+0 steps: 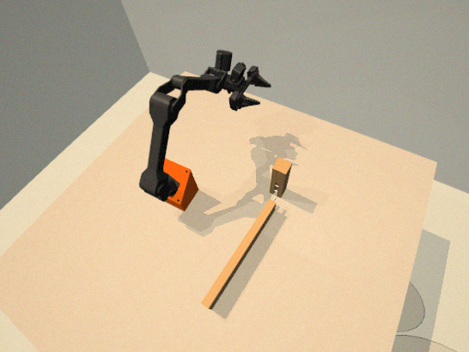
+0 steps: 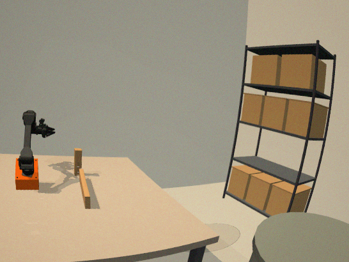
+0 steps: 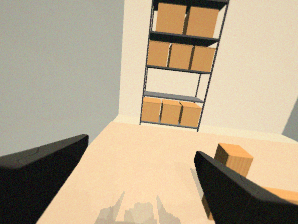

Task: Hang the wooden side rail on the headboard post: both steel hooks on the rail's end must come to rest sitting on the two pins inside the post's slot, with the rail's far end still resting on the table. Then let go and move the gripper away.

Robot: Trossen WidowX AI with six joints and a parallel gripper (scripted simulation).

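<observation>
My gripper tip is 190 mm short of the headboard post, 180 mm to the left of it and 180 mm above it.
</observation>
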